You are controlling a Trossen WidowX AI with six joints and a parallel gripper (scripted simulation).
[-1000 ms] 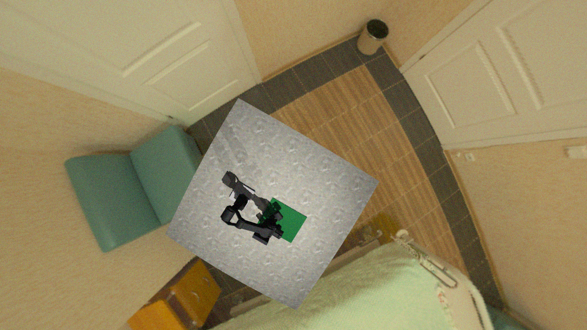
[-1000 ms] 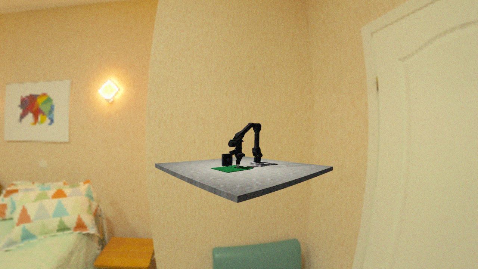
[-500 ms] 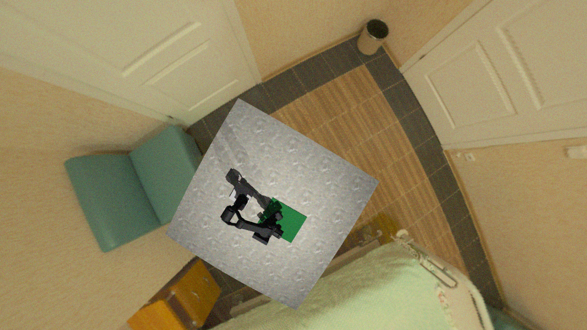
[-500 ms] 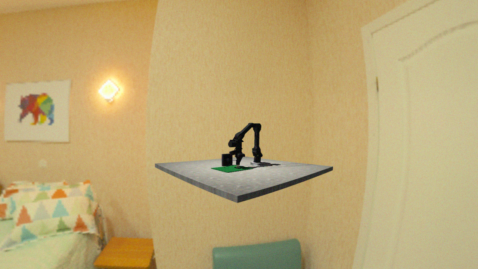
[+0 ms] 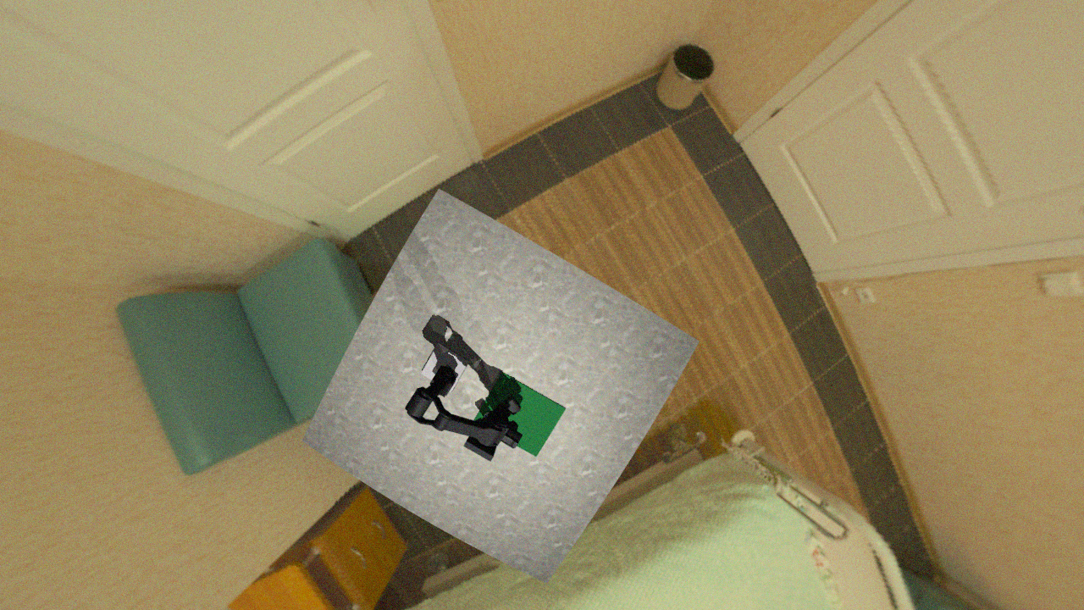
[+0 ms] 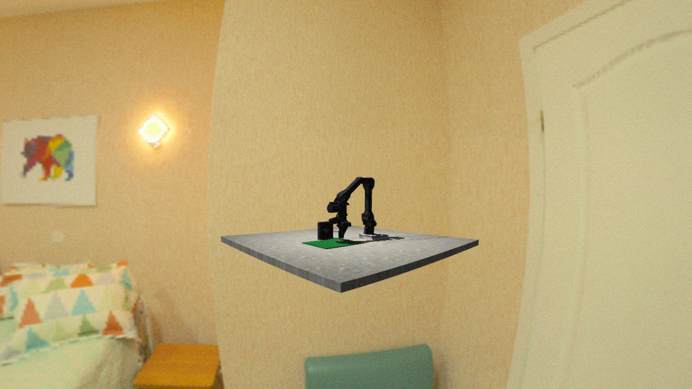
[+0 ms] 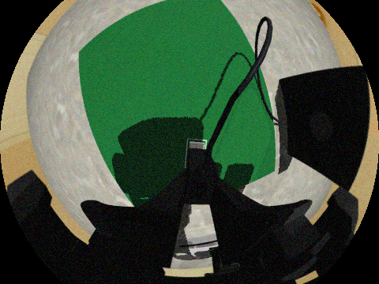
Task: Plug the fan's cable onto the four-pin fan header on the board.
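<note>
The fan header is 1 cm ahead of my gripper tip and 4 cm below it. From my gripper tip the other things lie so: black fan (3 cm ahead, 15 cm to the right, 2 cm above); green board (8 cm ahead, 2 cm to the left, 5 cm below); dark plug (1 cm ahead, 1 cm above).
</note>
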